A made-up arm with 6 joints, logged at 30 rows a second.
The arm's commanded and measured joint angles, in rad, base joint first. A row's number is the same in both.
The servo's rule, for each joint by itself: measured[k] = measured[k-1] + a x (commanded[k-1-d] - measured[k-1]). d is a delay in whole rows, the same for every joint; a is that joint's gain. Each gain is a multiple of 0.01, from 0.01 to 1. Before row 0 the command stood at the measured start. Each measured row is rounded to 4 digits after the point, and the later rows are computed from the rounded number. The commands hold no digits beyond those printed.
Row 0, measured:
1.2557, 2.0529, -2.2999, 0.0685, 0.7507, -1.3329
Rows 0 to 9, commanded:
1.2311, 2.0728, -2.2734, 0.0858, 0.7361, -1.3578
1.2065, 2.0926, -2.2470, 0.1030, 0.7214, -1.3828
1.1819, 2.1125, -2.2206, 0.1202, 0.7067, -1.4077
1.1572, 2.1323, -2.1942, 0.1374, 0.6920, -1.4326
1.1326, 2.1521, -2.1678, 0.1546, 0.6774, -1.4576
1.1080, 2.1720, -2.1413, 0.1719, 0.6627, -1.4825
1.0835, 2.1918, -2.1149, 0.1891, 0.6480, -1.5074
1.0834, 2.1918, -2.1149, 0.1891, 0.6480, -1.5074
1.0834, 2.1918, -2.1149, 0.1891, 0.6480, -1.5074
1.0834, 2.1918, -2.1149, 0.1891, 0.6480, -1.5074
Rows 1 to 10, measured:
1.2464, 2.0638, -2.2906, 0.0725, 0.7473, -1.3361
1.2312, 2.0796, -2.2753, 0.0795, 0.7413, -1.3422
1.2125, 2.0977, -2.2562, 0.0889, 0.7333, -1.3507
1.1915, 2.1167, -2.2345, 0.1001, 0.7238, -1.3613
1.1691, 2.1362, -2.2112, 0.1126, 0.7131, -1.3738
1.1459, 2.1559, -2.1867, 0.1262, 0.7015, -1.3879
1.1222, 2.1756, -2.1616, 0.1407, 0.6892, -1.4034
1.1075, 2.1845, -2.1453, 0.1518, 0.6797, -1.4169
1.0983, 2.1885, -2.1347, 0.1604, 0.6724, -1.4287
1.0926, 2.1903, -2.1278, 0.1670, 0.6668, -1.4389
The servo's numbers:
d 0
a 0.38 0.55 0.35 0.23 0.23 0.13

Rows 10 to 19, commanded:
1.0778, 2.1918, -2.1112, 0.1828, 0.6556, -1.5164
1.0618, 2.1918, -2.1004, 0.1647, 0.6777, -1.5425
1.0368, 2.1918, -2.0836, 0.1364, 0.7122, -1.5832
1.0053, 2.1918, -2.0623, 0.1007, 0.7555, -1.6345
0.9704, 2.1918, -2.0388, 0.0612, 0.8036, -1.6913
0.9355, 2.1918, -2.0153, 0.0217, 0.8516, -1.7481
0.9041, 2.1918, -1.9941, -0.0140, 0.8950, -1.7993
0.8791, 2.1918, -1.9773, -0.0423, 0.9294, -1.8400
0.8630, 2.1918, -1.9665, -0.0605, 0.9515, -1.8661
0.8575, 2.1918, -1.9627, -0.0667, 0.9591, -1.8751
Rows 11 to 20, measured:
1.0870, 2.1911, -2.1220, 0.1706, 0.6642, -1.4490
1.0774, 2.1915, -2.1144, 0.1692, 0.6673, -1.4612
1.0620, 2.1917, -2.1036, 0.1617, 0.6776, -1.4771
1.0405, 2.1918, -2.0891, 0.1477, 0.6955, -1.4976
1.0139, 2.1918, -2.0715, 0.1278, 0.7204, -1.5228
0.9841, 2.1918, -2.0518, 0.1034, 0.7506, -1.5521
0.9537, 2.1918, -2.0316, 0.0764, 0.7838, -1.5842
0.9254, 2.1918, -2.0126, 0.0491, 0.8173, -1.6175
0.9017, 2.1918, -1.9965, 0.0239, 0.8482, -1.6498
0.8849, 2.1918, -1.9847, 0.0031, 0.8737, -1.6791

